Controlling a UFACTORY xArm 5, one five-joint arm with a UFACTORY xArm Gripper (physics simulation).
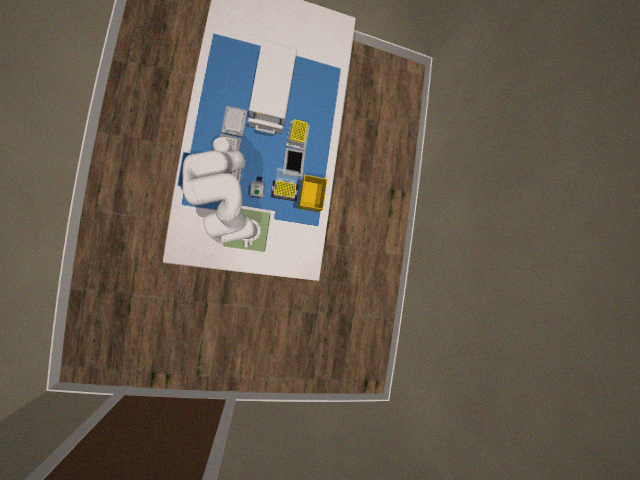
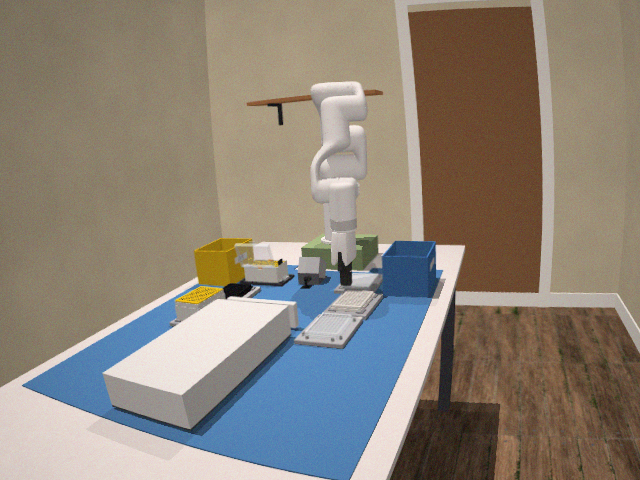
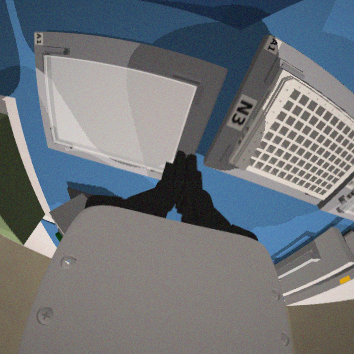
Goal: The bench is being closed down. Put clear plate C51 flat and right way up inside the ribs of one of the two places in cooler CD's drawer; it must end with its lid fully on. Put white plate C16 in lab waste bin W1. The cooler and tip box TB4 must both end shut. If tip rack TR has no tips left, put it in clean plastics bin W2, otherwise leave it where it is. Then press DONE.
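Frame: origin at the arm's base, x left, y ahead, z down, level; centimetres.
Seen in the pictures: gripper, fingertip midpoint: [image 2: 346, 284] [image 3: 181, 165].
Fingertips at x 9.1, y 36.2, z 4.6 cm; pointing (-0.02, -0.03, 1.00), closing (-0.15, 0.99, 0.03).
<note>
Pixels of each thing's top centre, then the offset from my fingertips to it. "pt": a spot on its surface instead.
- frosted clear lid-like piece, top centre: [image 3: 107, 117] [image 2: 360, 279] dx +3.2, dy -6.8, dz +0.6 cm
- white gridded plate, top centre: [image 3: 313, 153] [image 2: 353, 298] [image 1: 227, 148] dx +4.0, dy +11.2, dz +0.0 cm
- clear plate, top centre: [image 2: 329, 322] [image 1: 234, 119] dx +0.8, dy +28.4, dz +0.0 cm
- White cooler CD, surface spot: [image 2: 201, 351] pt dx -18.5, dy +58.3, dz -5.8 cm
- tip box, top centre: [image 2: 265, 261] [image 1: 285, 188] dx -29.0, dy -11.7, dz -4.0 cm
- rack, top centre: [image 2: 199, 294] [image 1: 299, 130] dx -36.8, dy +22.9, dz -4.7 cm
- yellow bin, top centre: [image 2: 223, 244] [image 1: 313, 192] dx -45.0, dy -14.2, dz -9.4 cm
- blue bin, top centre: [image 2: 410, 248] [image 1: 193, 170] dx +19.0, dy -5.5, dz -9.4 cm
- grey button box, top centre: [image 2: 311, 255] [image 1: 256, 187] dx -13.2, dy -12.1, dz -5.8 cm
- black gridded item, top centre: [image 2: 231, 290] [image 1: 294, 161] dx -34.5, dy +5.9, dz +0.0 cm
My gripper [image 2: 345, 282] [image 3: 181, 165] is shut and empty, pointing down beside the near corner of a frosted clear lid-like piece [image 2: 366, 280] [image 3: 120, 107] on a grey nest; contact cannot be told. A white gridded plate [image 2: 353, 300] [image 3: 305, 140] sits on nest N3. A clear plate [image 1: 235, 120] [image 2: 332, 325] lies on the nest beyond. Plate labels are unreadable. White cooler CD [image 1: 273, 77] [image 2: 201, 351] shows its drawer front [image 1: 265, 122] [image 2: 293, 313]; whether fully shut is unclear. A tip box [image 1: 284, 189] [image 2: 265, 271] with yellow tips has its clear lid raised. A rack [image 1: 298, 131] [image 2: 199, 297] holds yellow tips.
A yellow bin [image 1: 312, 193] [image 2: 211, 266] and a blue bin [image 2: 408, 271] stand at opposite sides. A grey button box [image 1: 256, 189] [image 2: 311, 269] stands between the tip box and nests. A black gridded item [image 1: 294, 161] [image 2: 237, 289] lies by the rack. A green block [image 2: 369, 253] carries the arm base.
</note>
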